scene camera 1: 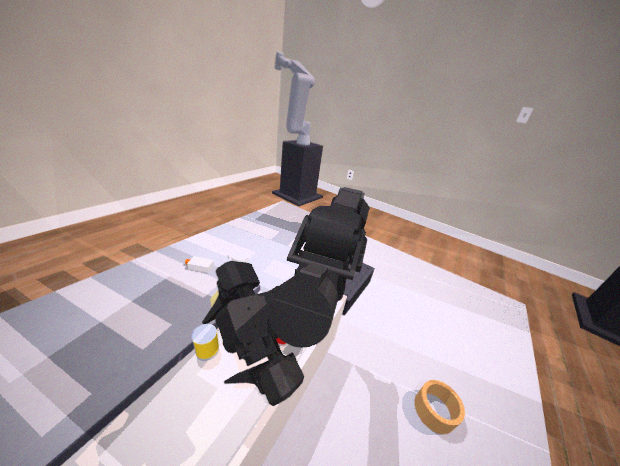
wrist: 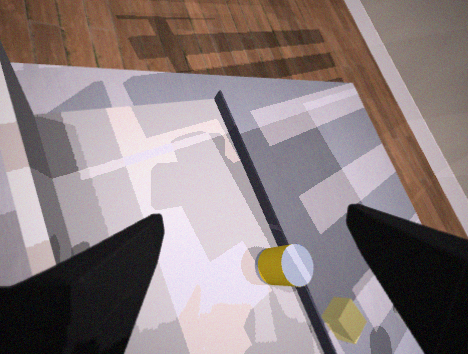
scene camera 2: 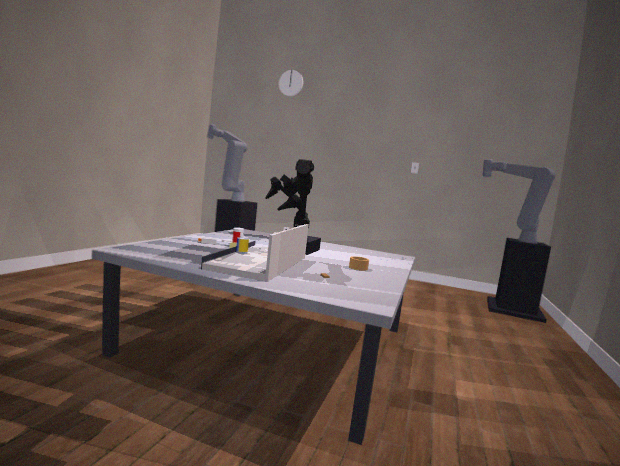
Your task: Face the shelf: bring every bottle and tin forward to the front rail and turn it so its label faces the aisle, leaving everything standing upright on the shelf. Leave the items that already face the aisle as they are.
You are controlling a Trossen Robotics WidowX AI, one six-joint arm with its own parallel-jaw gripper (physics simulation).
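Frame: origin at the arm's base, x ahead, y left, z up, level; millimetres.
Seen in the pictures: gripper, fingertip midpoint: [scene camera 1: 214, 351] [wrist: 254, 217] [scene camera 2: 271, 204].
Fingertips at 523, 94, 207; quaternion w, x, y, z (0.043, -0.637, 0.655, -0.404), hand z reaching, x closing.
Pixels of each thing's top centre, then the offset from my fingertips to it, as dx, dy, dz. "spot": a spot on its surface instead.
- yellow tin, middle of its top: [wrist: 298, 264] [scene camera 1: 204, 333] [scene camera 2: 243, 238] -56, -169, -185
- dark front rail, surface spot: [wrist: 251, 172] [scene camera 1: 137, 393] [scene camera 2: 221, 253] spot: +100, -172, -240
- bottle, surface spot: [scene camera 2: 236, 236] spot: -272, -361, -224
- pale yellow block, middle of its top: [wrist: 352, 320] [scene camera 1: 221, 295] -177, -298, -243
- white item with an orange end, middle of its top: [scene camera 1: 198, 261] [scene camera 2: 207, 238] -213, -513, -253
- orange ring, middle of its top: [scene camera 1: 443, 401] [scene camera 2: 359, 258] -354, +328, -231
- small brown piece, middle of its top: [scene camera 2: 325, 274] -56, +268, -273
A yellow tin [scene camera 1: 205, 346] [scene camera 2: 243, 245] [wrist: 273, 266] with a pale top stands upright at the dark front rail [scene camera 1: 125, 400] [scene camera 2: 220, 254] [wrist: 251, 172] on the shelf side. A blue edge shows on its left in scene camera 2; I cannot tell which way its label faces. A red tin or bottle [scene camera 2: 236, 236] with a white top stands farther along; in scene camera 1 the arm mostly hides it. The white shelf [scene camera 2: 288, 253] has a tall back panel. My gripper [scene camera 1: 215, 352] [scene camera 2: 272, 203] [wrist: 254, 217] is open and empty, high above the shelf, with the yellow tin low between its fingers in the wrist view.
A pale yellow block [scene camera 1: 215, 299] [wrist: 345, 320] sits beyond the rail. A white item with an orange end [scene camera 1: 200, 265] [scene camera 2: 208, 241] lies on the table beyond the rail. An orange ring [scene camera 1: 426, 414] [scene camera 2: 358, 265] and a small brown piece [scene camera 2: 325, 275] lie behind the shelf's back panel.
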